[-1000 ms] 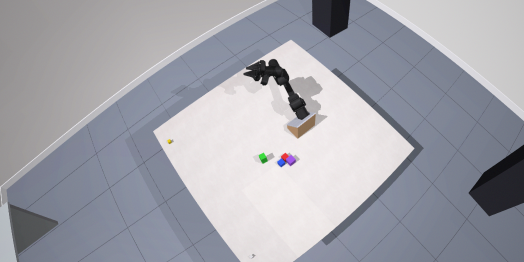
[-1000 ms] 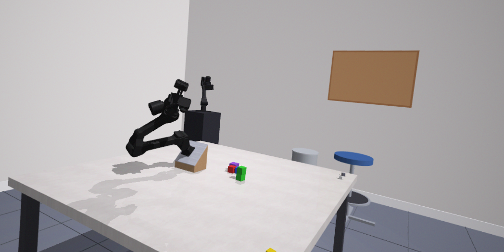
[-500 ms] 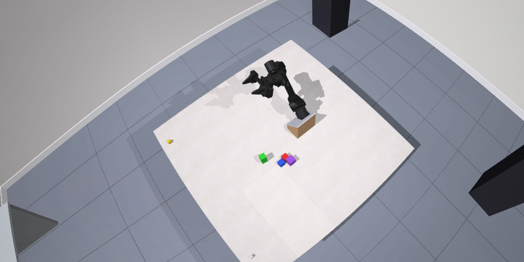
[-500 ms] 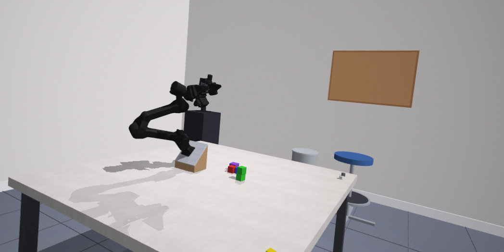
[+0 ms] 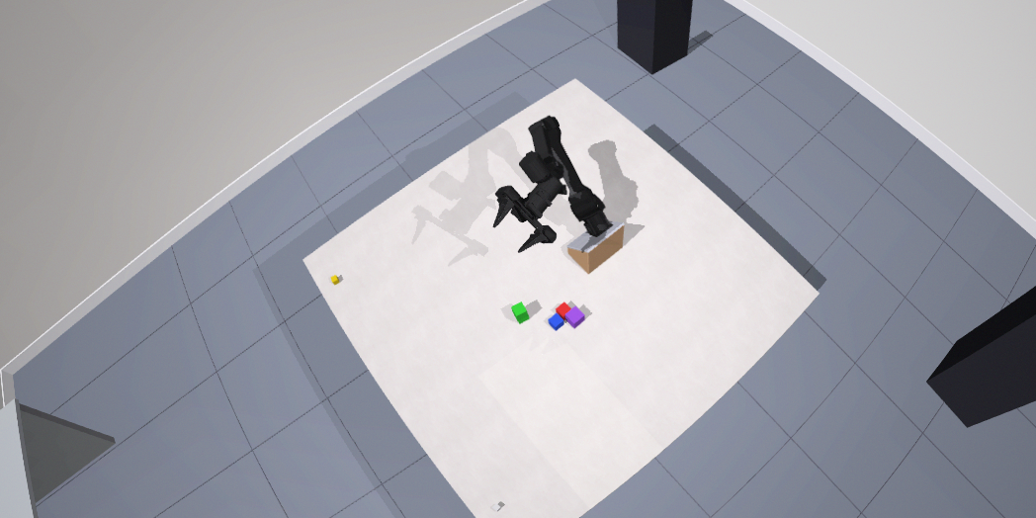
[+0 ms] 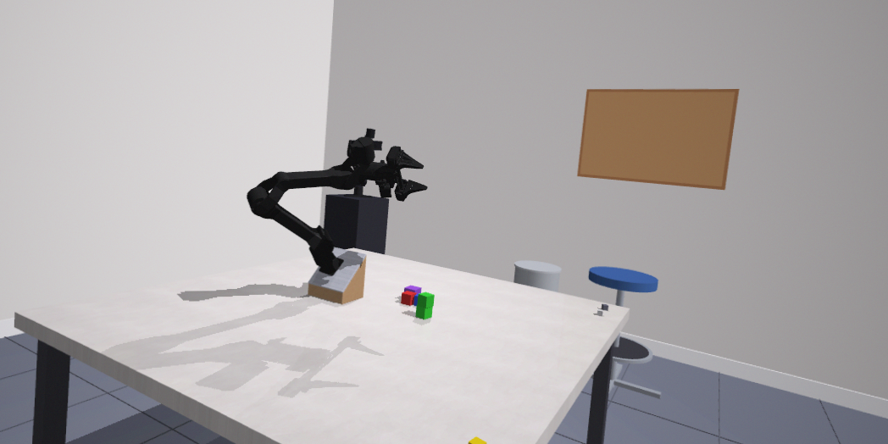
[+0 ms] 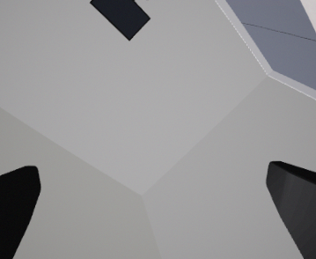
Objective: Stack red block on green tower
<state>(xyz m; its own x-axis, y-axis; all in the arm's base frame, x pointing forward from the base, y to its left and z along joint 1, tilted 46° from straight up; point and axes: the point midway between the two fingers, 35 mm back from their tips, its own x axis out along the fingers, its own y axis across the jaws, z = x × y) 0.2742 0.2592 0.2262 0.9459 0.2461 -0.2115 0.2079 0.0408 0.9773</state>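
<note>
The red block is 9 cm behind my gripper tip, 9 cm to the left of it and 41 cm below it. From my gripper tip the other things lie so: small yellow block (48 cm ahead, 47 cm to the right, 41 cm below); then blue block (5 cm behind, 10 cm to the left, 41 cm below); then purple block (10 cm behind, 13 cm to the left, 40 cm below).
</note>
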